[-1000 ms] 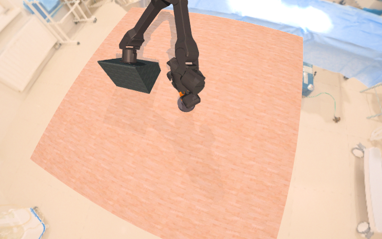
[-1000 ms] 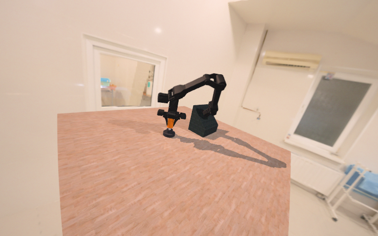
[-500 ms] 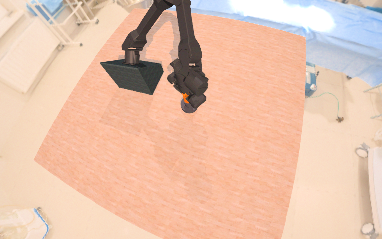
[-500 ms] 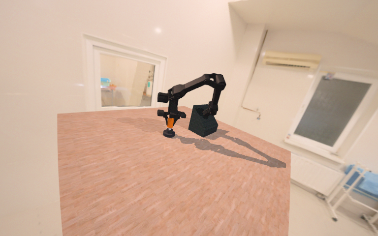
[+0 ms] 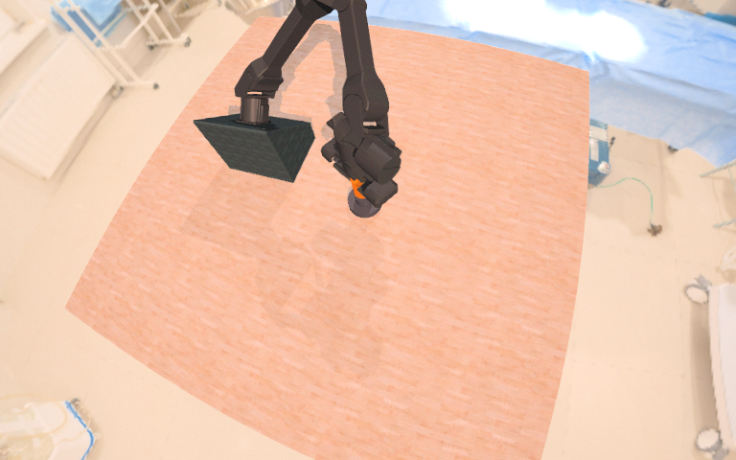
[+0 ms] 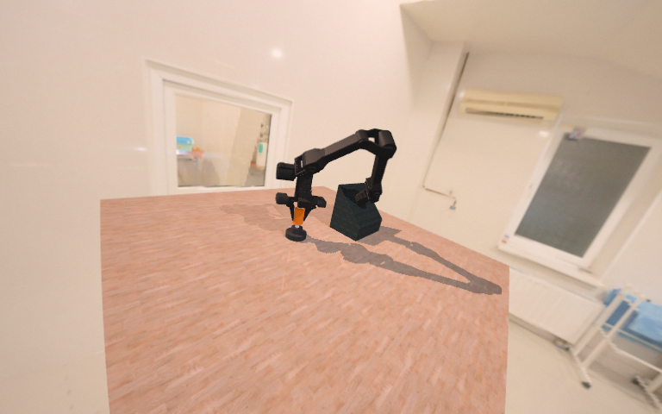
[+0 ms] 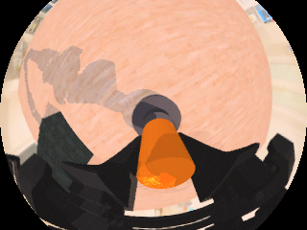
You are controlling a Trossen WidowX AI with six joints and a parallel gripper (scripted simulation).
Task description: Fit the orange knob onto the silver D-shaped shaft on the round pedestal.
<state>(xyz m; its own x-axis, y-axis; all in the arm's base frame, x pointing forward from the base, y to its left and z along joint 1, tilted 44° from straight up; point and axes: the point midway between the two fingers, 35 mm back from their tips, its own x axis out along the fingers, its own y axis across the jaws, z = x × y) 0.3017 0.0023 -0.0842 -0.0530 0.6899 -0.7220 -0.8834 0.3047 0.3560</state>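
Now: the pedestal 4 cm below my gripper tip. From my gripper tip the other things lie so: orange knob (3 cm above).
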